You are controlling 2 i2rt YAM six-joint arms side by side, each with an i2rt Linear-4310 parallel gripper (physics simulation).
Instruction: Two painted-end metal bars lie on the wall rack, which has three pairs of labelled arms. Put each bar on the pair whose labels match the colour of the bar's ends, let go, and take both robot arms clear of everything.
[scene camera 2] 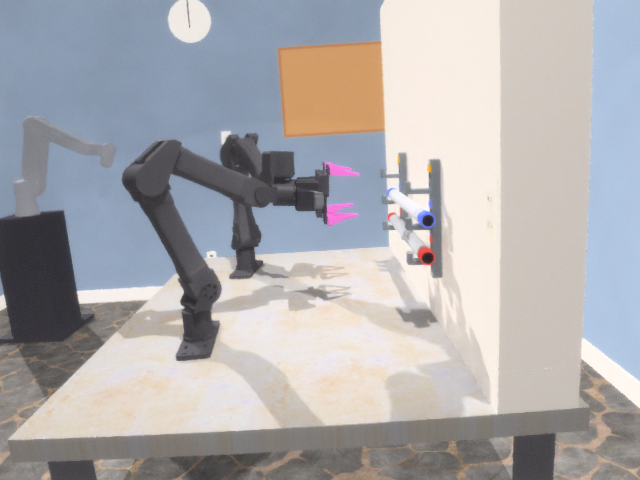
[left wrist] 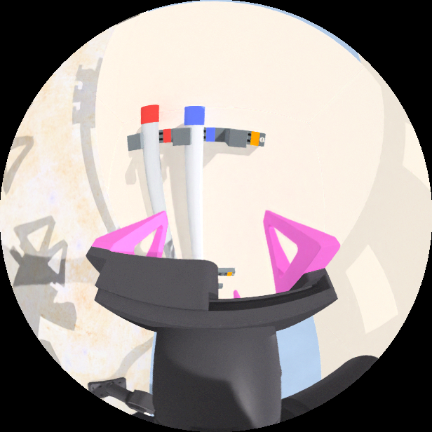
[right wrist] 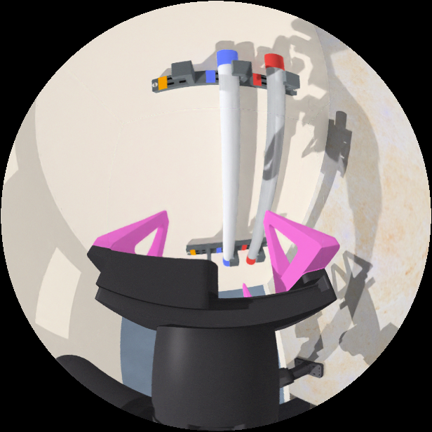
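The blue-ended bar rests on the middle arms of the wall rack, beside the blue labels. The red-ended bar rests on the lowest arms, beside the red labels. The top pair, with orange labels, holds no bar. My left gripper is the farther one in the scene view; my right gripper is the nearer. Both are open and empty, in front of the rack and apart from bars and arms.
The rack hangs on a cream wall panel that stands along the far side of the table. A gap shows between the pink fingertips and the rack. A grey arm on a dark pedestal stands apart in the left background.
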